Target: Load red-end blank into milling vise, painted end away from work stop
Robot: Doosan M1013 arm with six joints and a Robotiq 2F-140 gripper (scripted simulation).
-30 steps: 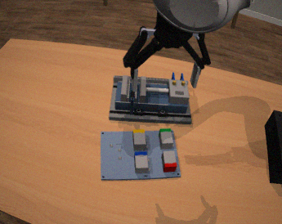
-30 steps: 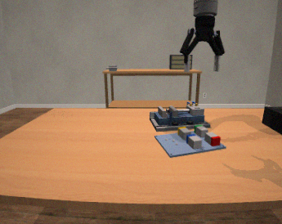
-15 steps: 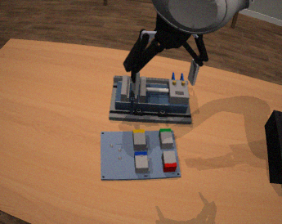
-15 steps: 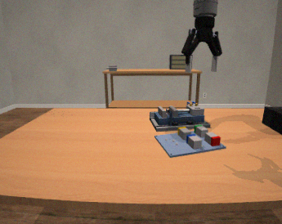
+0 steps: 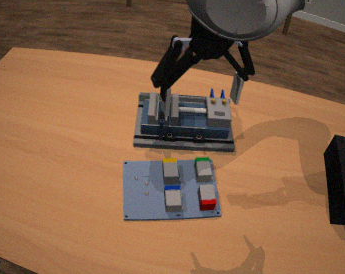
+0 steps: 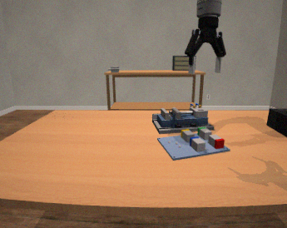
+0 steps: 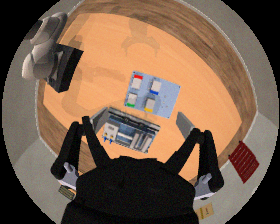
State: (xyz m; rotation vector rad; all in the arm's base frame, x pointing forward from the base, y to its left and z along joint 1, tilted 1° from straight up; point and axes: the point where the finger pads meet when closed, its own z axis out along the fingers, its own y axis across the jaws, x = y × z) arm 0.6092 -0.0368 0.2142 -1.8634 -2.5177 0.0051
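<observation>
The blue-ended blank lies 4 cm ahead of my hand, 5 cm to the left of it and 29 cm below it. The rest, counted from my hand: green-ended blank 5 cm behind, 5 cm to the right, 29 cm below; then yellow-ended blank 4 cm ahead, 4 cm to the right, 29 cm below; then hose block 10 cm behind, 22 cm to the right, 24 cm below.
</observation>
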